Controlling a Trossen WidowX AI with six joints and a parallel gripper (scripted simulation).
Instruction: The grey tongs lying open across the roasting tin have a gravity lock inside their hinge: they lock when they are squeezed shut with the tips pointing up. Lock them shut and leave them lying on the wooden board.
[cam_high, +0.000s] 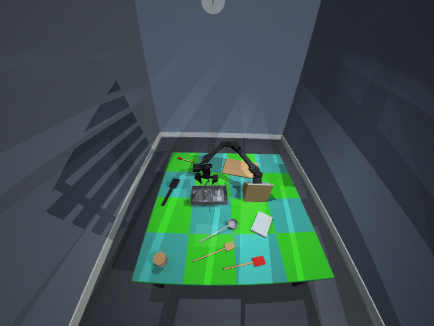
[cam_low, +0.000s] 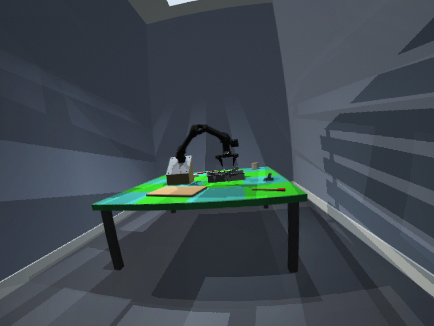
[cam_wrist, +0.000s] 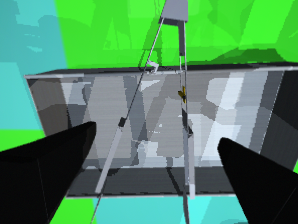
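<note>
Right now my gripper tip is 3 cm past the grey roasting tin, 5 cm to the right of it and 9 cm above it. The rest, counted from my gripper tip: wooden board: 33 cm behind, 34 cm to the right, 11 cm below; red brush: 30 cm ahead, 44 cm to the right, 11 cm below; black spatula: 33 cm ahead, 1 cm to the right, 11 cm below.
</note>
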